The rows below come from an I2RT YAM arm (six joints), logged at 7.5 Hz.
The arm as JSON. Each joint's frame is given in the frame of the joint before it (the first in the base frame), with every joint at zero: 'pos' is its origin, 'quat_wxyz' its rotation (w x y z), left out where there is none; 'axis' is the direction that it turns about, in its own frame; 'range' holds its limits. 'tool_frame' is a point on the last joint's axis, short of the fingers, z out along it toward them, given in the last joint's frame.
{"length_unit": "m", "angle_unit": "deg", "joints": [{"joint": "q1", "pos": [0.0, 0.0, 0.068], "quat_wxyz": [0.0, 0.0, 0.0, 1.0], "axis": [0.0, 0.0, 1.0], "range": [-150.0, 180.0]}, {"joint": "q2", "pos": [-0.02, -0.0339, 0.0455], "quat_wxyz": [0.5, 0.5, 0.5, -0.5], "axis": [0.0, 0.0, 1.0], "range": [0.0, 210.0]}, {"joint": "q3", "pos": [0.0, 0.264, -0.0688], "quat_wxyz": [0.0, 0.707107, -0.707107, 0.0], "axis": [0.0, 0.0, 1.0], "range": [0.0, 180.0]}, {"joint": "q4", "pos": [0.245, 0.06, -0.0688], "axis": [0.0, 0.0, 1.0], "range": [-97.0, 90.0]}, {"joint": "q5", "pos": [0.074, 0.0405, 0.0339], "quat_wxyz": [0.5, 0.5, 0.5, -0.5], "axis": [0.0, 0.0, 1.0], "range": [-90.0, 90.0]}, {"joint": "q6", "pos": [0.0, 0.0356, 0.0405], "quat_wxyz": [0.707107, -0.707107, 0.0, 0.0], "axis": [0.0, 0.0, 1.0], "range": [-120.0, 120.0]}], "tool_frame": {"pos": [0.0, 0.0, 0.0], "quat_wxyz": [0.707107, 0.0, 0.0, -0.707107]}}
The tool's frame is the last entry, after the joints.
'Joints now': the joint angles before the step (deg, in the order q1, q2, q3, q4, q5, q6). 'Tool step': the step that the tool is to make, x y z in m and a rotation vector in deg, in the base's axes. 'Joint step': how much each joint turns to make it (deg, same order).
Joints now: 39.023, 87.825, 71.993, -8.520, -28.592, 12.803
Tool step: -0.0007, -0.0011, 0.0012, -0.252, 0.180, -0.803
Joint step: 0.001, -0.298, 0.070, -0.528, 0.766, 0.292
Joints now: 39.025, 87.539, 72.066, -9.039, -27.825, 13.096
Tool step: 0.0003, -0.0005, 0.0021, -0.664, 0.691, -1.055
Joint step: -0.005, 0.038, 0.831, -1.557, 0.986, 0.415
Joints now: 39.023, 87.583, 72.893, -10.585, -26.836, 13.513
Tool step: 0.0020, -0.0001, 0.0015, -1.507, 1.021, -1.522
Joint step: -0.077, 0.525, 1.514, -2.653, 1.530, 0.179
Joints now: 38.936, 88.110, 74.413, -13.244, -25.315, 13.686
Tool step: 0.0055, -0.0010, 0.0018, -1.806, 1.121, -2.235
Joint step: -0.504, 1.051, 2.201, -3.070, 1.862, 0.201
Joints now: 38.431, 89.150, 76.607, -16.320, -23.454, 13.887
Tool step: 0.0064, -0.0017, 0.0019, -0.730, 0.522, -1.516
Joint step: -0.762, 0.968, 1.709, -1.539, 0.781, 0.160
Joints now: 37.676, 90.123, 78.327, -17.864, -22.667, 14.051
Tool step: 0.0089, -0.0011, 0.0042, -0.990, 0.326, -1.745
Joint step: -0.880, 1.542, 2.877, -2.225, 1.045, -0.083
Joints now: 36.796, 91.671, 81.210, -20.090, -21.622, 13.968
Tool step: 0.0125, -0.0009, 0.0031, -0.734, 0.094, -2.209
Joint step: -1.129, 2.134, 3.152, -1.492, 1.202, 0.098
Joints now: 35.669, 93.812, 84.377, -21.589, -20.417, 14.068
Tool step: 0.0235, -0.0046, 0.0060, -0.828, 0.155, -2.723
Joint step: -2.470, 3.866, 5.923, -2.791, 0.526, -0.401
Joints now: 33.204, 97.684, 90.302, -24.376, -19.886, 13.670
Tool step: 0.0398, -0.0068, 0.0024, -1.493, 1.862, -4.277
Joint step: -3.631, 7.477, 10.452, -5.308, 0.708, 0.101
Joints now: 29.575, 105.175, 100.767, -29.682, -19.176, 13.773
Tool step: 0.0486, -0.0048, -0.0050, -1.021, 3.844, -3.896
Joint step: -3.466, 11.084, 15.349, -7.799, -0.173, 1.034
